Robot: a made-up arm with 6 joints. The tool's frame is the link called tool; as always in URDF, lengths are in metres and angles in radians. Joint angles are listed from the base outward. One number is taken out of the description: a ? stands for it. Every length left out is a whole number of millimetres.
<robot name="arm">
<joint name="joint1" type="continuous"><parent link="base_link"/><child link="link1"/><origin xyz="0 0 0.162" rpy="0 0 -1.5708"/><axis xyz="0 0 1"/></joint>
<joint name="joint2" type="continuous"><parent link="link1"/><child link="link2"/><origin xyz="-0.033 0 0" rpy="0 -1.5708 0"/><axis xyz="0 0 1"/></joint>
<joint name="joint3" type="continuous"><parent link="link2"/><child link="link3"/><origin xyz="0.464 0 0" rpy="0 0 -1.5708"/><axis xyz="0 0 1"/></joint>
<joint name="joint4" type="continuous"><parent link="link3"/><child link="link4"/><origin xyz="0 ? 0" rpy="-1.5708 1.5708 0"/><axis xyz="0 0 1"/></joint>
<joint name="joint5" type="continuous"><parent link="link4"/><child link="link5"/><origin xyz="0 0 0" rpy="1.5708 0 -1.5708"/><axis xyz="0 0 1"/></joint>
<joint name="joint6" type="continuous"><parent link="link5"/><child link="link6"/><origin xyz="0 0.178 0" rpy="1.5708 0 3.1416"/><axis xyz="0 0 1"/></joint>
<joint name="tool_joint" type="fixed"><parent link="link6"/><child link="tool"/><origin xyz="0 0 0"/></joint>
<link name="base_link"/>
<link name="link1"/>
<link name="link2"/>
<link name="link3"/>
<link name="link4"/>
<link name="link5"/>
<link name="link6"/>
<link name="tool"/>
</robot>
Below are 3 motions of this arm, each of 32 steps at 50 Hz.
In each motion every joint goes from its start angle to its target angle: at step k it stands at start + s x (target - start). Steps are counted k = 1, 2, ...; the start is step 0. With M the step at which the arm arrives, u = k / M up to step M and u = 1 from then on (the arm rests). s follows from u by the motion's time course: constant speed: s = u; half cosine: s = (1 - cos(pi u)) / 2; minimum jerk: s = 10 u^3 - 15 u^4 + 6 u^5.
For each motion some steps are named. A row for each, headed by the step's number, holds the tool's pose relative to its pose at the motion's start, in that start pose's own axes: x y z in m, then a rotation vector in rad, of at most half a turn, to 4 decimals.
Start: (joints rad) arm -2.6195 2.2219 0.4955 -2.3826 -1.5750 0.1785
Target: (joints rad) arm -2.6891 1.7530 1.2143 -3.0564 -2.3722 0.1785
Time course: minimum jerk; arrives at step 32
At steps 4, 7, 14, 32:
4: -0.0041 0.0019 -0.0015 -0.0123 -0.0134 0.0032
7: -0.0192 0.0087 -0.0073 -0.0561 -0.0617 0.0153
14: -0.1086 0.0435 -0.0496 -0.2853 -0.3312 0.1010
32: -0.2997 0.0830 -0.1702 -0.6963 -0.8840 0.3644

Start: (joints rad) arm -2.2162 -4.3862 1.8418 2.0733 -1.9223 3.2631
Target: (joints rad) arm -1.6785 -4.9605 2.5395 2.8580 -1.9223 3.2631
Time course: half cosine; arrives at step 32
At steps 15, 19, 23, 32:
15: 0.1388 0.1084 0.0251 -0.1440 0.1638 -0.0106
19: 0.1900 0.1654 0.0393 -0.2139 0.2317 0.0014
23: 0.2295 0.2193 0.0548 -0.2796 0.2887 0.0204
32: 0.2647 0.2782 0.0751 -0.3531 0.3446 0.0492

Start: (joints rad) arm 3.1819 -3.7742 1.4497 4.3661 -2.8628 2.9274
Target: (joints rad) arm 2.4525 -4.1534 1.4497 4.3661 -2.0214 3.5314
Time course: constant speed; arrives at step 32
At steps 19, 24, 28, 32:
19: 0.0436 0.0732 0.0794 0.1055 -0.2961 -0.0842
24: 0.0708 0.0916 0.0906 0.0672 -0.3812 -0.1214
28: 0.0971 0.1050 0.0957 0.0157 -0.4449 -0.1525
32: 0.1273 0.1165 0.0972 -0.0539 -0.5022 -0.1835

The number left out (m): 0.4
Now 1 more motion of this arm.
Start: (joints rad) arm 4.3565 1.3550 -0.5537 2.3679 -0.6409 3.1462
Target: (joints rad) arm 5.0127 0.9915 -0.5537 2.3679 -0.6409 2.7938
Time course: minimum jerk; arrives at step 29
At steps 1, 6, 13, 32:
1: -0.0002 0.0001 -0.0001 -0.0001 -0.0002 0.0000
6: -0.0373 0.0119 -0.0181 -0.0213 -0.0372 -0.0019
13: -0.2235 0.0496 -0.1371 -0.1222 -0.2361 0.0027
32: -0.4706 0.0037 -0.3908 -0.2492 -0.5654 0.0720

